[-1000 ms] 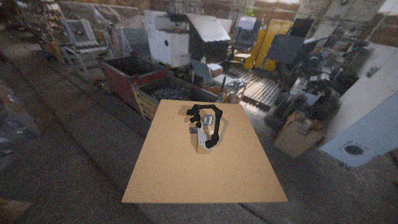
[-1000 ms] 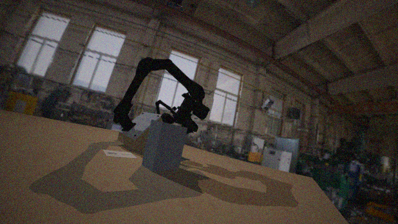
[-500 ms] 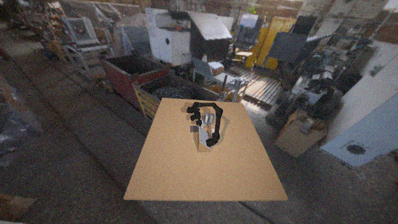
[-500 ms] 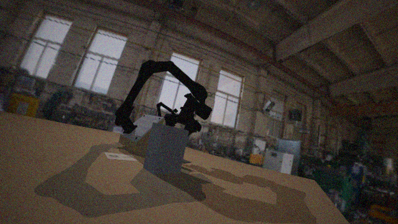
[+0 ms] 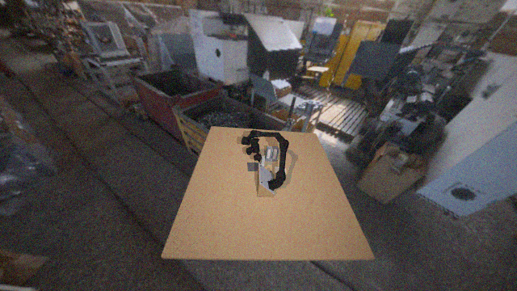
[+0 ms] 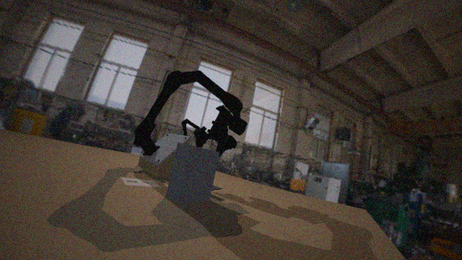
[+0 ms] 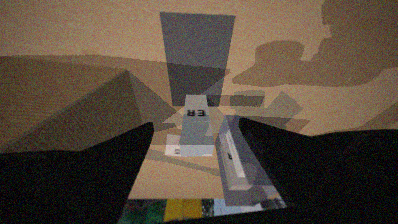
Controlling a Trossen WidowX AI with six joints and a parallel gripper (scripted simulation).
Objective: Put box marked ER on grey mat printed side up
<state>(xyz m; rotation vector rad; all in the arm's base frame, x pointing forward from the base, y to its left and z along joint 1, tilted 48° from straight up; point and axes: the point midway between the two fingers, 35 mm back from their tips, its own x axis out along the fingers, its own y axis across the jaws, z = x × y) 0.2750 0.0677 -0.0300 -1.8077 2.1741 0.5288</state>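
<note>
My gripper tip is 110 mm above the grey mat and 20 mm to the right of it. Round my gripper tip: paper (210 mm to the right, 110 mm below, 60 mm behind).
</note>
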